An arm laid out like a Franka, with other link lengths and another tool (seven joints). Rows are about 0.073 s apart.
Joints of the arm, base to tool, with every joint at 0 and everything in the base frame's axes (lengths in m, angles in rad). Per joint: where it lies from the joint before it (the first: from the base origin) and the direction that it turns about. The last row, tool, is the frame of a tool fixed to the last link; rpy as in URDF.
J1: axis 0 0 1 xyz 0 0 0.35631
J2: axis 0 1 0 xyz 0 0 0
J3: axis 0 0 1 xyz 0 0 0.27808
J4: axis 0 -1 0 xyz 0.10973 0 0
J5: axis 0 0 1 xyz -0.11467 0 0.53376
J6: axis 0 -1 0 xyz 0 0 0
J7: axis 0 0 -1 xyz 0.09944 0 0
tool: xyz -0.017 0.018 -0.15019 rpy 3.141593 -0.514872 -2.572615
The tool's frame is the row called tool.
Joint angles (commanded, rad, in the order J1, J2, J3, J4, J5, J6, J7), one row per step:
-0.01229 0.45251 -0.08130 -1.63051 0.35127 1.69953 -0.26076
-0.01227 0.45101 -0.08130 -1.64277 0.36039 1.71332 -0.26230
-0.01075 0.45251 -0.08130 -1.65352 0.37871 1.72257 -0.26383
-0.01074 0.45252 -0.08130 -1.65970 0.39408 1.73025 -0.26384
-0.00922 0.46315 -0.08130 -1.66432 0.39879 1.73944 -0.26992
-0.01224 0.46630 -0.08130 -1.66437 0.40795 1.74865 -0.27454
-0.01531 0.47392 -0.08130 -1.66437 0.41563 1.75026 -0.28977
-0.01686 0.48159 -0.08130 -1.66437 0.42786 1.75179 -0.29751
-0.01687 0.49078 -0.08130 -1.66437 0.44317 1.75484 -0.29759
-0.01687 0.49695 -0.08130 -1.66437 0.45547 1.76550 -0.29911
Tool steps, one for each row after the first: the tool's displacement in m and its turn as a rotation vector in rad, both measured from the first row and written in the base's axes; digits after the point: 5 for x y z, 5 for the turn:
-0.00118 0.00056 -0.00491 0.00592 -0.00347 -0.00727
-0.00264 0.00356 -0.01088 0.02062 -0.00200 -0.01661
-0.00280 0.00507 -0.01337 0.03221 -0.00428 -0.02689
-0.00422 0.00626 -0.02365 0.03595 -0.00008 -0.02546
-0.00290 0.00446 -0.02552 0.04259 -0.00789 -0.03190
-0.00370 0.00267 -0.03096 0.05325 -0.00808 -0.02631
-0.00420 0.00270 -0.03618 0.06543 -0.00592 -0.02833
-0.00444 0.00429 -0.04237 0.07730 -0.00108 -0.03780
-0.00319 0.00503 -0.04636 0.08472 -0.00640 -0.04659

